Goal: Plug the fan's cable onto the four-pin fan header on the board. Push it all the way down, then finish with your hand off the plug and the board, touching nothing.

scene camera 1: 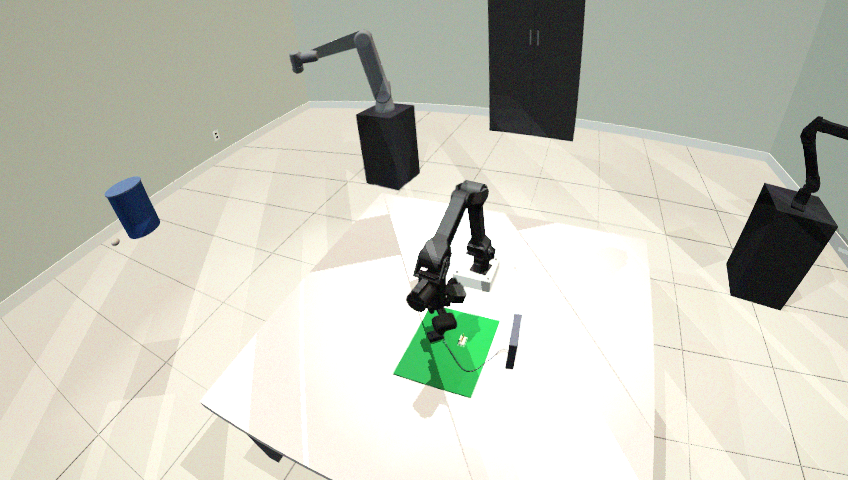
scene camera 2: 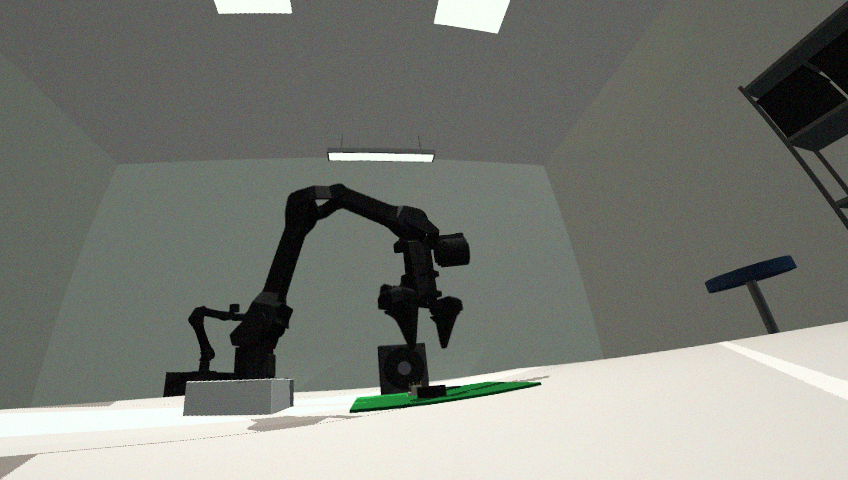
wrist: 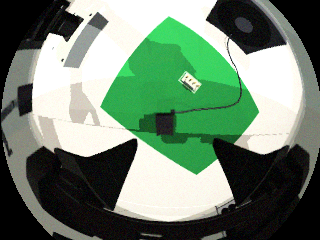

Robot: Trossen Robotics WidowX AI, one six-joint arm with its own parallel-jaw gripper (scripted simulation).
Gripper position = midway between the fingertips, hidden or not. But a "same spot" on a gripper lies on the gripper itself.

gripper: scene camera 1 436, 323; scene camera 2; wrist
same spot on green board: [wrist: 148, 83] = [scene camera 2: 387, 399]
same spot on gripper: [scene camera 2: 406, 314] = [wrist: 109, 187]
